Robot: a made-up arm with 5 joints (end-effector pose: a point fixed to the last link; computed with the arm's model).
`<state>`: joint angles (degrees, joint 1 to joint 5).
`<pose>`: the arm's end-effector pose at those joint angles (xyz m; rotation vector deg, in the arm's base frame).
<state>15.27 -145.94 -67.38 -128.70 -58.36</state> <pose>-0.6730 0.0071 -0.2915 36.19 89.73 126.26</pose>
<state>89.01 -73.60 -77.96 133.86 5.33</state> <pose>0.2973 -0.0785 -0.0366 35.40 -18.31 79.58</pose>
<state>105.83 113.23 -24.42 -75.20 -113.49</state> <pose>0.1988 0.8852 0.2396 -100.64 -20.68 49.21</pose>
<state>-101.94 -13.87 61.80 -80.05 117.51</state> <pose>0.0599 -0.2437 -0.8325 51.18 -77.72 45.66</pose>
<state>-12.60 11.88 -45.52 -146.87 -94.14</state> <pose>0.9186 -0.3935 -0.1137 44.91 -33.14 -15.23</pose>
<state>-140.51 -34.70 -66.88 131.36 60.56</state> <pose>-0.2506 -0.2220 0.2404 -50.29 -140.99 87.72</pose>
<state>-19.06 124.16 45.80 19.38 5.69</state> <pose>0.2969 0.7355 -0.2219 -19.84 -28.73 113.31</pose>
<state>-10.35 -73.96 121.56 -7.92 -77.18</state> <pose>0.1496 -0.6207 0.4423 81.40 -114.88 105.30</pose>
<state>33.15 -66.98 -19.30 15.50 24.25</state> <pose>0.4976 -0.5824 -0.2690 31.69 -47.90 -63.24</pose>
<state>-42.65 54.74 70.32 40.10 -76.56</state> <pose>0.5642 -0.1184 -0.3437 -92.38 97.05 -1.11</pose>
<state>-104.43 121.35 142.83 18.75 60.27</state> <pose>0.3999 0.5053 0.0336 17.49 -84.05 70.80</pose>
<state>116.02 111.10 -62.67 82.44 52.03</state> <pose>0.3402 0.1108 0.3447 -76.84 -1.79 63.24</pose>
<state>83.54 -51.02 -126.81 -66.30 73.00</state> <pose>0.4259 -0.6213 0.7485 -86.12 32.54 75.71</pose>
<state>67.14 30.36 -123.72 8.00 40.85</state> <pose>0.2788 0.6718 0.5078 109.09 -28.12 51.81</pose>
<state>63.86 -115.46 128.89 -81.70 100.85</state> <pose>-0.0066 -0.7802 0.1666 -77.10 -84.14 31.48</pose>
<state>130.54 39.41 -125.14 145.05 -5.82</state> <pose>0.1573 -0.0757 0.5900 -109.31 54.45 60.01</pose>
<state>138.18 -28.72 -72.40 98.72 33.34</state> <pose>0.0956 -0.0216 0.4845 10.76 -79.16 81.77</pose>
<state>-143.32 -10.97 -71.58 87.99 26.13</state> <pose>-0.4341 0.0447 0.2403 -65.33 -133.87 73.37</pose>
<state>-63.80 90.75 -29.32 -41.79 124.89</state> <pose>-0.0416 0.7279 -0.4358 73.74 -56.50 -61.25</pose>
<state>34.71 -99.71 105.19 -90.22 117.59</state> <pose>0.1140 -0.7284 0.3419 -74.59 -98.07 72.93</pose>
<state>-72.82 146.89 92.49 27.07 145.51</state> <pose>0.2099 0.4755 0.1560 -116.05 121.98 -23.86</pose>
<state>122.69 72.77 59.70 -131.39 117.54</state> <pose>-0.4279 0.5375 0.1183 -35.94 -47.16 -76.35</pose>
